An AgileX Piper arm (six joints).
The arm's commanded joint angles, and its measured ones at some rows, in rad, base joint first. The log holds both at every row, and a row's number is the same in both.
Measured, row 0: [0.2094, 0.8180, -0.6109, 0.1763, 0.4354, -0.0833]
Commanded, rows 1 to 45: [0.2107, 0.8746, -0.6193, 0.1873, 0.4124, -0.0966]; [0.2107, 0.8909, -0.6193, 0.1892, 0.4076, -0.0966]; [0.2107, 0.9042, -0.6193, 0.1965, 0.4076, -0.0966]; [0.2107, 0.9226, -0.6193, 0.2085, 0.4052, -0.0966]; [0.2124, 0.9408, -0.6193, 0.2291, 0.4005, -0.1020]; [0.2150, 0.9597, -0.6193, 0.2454, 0.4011, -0.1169]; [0.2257, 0.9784, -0.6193, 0.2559, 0.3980, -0.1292]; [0.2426, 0.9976, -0.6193, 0.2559, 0.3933, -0.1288]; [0.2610, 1.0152, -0.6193, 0.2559, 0.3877, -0.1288]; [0.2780, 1.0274, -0.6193, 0.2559, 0.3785, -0.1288]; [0.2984, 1.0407, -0.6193, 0.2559, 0.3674, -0.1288]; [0.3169, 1.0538, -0.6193, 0.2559, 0.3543, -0.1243]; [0.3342, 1.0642, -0.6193, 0.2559, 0.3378, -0.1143]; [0.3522, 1.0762, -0.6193, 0.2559, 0.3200, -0.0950]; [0.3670, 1.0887, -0.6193, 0.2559, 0.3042, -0.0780]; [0.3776, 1.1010, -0.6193, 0.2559, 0.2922, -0.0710]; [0.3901, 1.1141, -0.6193, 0.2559, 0.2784, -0.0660]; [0.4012, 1.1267, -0.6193, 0.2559, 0.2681, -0.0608]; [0.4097, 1.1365, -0.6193, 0.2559, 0.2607, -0.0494]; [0.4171, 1.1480, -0.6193, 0.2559, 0.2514, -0.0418]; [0.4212, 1.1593, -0.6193, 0.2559, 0.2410, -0.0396]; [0.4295, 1.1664, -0.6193, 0.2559, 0.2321, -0.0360]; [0.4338, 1.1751, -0.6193, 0.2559, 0.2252, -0.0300]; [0.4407, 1.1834, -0.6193, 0.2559, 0.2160, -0.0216]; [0.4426, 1.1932, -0.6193, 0.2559, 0.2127, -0.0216]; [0.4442, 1.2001, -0.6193, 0.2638, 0.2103, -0.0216]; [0.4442, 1.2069, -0.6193, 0.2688, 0.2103, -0.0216]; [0.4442, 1.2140, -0.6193, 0.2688, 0.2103, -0.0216]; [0.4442, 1.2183, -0.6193, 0.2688, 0.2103, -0.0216]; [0.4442, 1.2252, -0.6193, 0.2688, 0.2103, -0.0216]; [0.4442, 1.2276, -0.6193, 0.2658, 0.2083, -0.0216]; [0.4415, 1.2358, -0.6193, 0.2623, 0.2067, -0.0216]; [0.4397, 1.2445, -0.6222, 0.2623, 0.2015, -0.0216]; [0.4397, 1.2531, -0.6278, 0.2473, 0.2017, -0.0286]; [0.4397, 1.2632, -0.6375, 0.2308, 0.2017, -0.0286]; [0.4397, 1.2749, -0.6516, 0.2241, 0.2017, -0.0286]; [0.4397, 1.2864, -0.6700, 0.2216, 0.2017, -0.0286]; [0.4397, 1.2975, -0.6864, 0.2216, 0.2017, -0.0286]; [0.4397, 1.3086, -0.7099, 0.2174, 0.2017, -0.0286]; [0.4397, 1.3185, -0.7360, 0.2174, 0.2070, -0.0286]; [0.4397, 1.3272, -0.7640, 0.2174, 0.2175, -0.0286]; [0.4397, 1.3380, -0.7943, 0.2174, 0.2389, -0.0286]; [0.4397, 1.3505, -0.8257, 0.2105, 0.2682, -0.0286]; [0.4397, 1.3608, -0.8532, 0.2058, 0.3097, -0.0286]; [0.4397, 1.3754, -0.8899, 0.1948, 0.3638, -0.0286]
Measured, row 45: [0.4403, 1.3376, -0.7793, 0.2288, 0.2468, -0.0234]
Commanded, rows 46 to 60: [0.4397, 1.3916, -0.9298, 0.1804, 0.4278, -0.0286]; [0.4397, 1.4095, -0.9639, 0.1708, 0.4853, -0.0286]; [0.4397, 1.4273, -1.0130, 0.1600, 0.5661, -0.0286]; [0.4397, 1.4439, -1.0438, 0.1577, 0.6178, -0.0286]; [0.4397, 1.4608, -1.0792, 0.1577, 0.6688, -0.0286]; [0.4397, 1.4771, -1.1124, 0.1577, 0.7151, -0.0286]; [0.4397, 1.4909, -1.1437, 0.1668, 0.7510, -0.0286]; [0.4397, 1.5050, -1.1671, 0.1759, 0.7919, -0.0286]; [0.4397, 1.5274, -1.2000, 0.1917, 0.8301, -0.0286]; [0.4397, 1.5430, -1.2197, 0.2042, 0.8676, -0.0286]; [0.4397, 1.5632, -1.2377, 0.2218, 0.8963, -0.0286]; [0.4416, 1.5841, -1.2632, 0.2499, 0.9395, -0.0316]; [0.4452, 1.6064, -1.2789, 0.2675, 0.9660, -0.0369]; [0.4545, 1.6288, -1.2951, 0.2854, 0.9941, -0.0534]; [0.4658, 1.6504, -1.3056, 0.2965, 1.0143, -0.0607]
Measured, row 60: [0.4423, 1.5790, -1.2486, 0.2358, 0.8991, -0.0259]
